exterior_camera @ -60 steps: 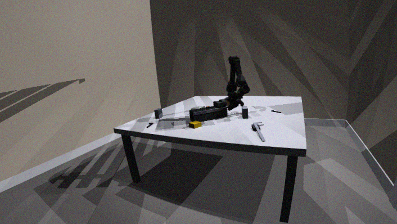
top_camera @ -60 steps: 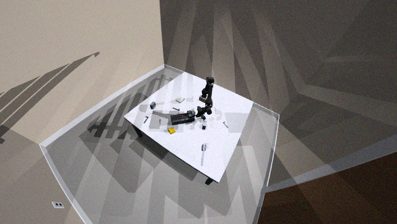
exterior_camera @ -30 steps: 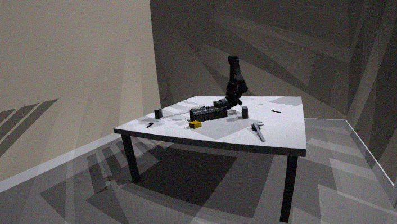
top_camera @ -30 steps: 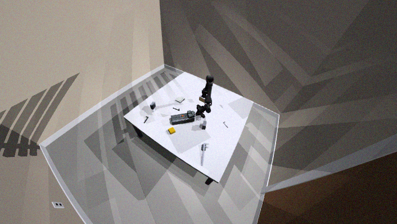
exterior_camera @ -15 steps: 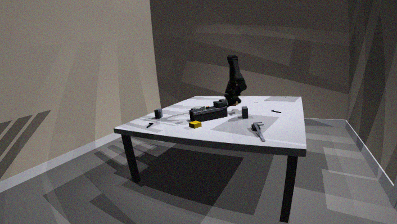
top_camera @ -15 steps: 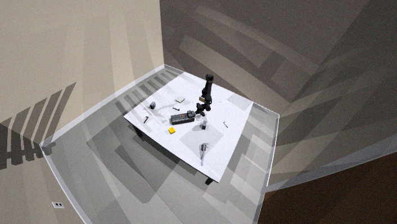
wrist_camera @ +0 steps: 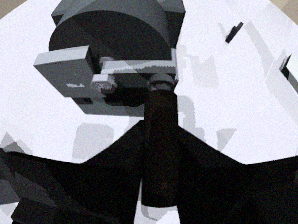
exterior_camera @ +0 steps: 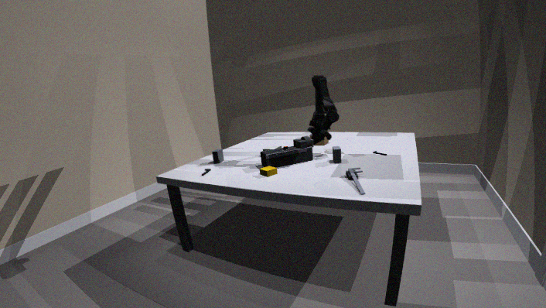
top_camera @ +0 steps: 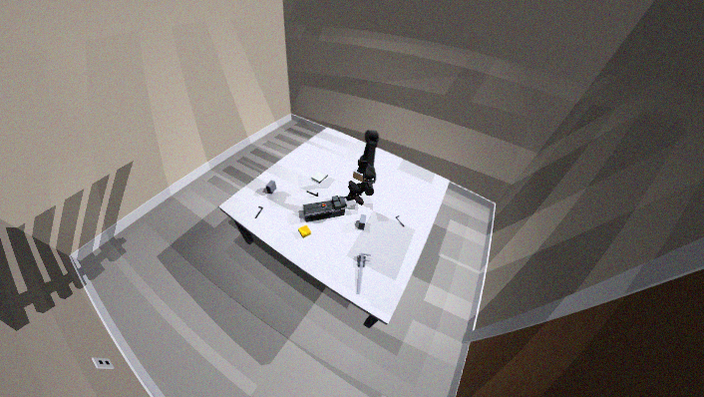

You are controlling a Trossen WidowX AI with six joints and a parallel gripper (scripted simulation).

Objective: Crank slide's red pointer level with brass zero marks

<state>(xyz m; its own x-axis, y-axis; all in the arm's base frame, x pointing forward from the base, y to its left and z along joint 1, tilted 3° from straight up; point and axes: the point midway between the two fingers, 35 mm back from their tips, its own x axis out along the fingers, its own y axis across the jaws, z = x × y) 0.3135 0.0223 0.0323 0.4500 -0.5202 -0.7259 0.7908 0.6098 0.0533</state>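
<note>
My gripper tip is 30 mm below the dark crank handle, 10 mm to the right of it and 10 mm past it. From my gripper tip the other things lie so: yellow block 310 mm ahead, 150 mm to the right, 50 mm below; red pointer 120 mm ahead, 110 mm to the right, 20 mm above.
</note>
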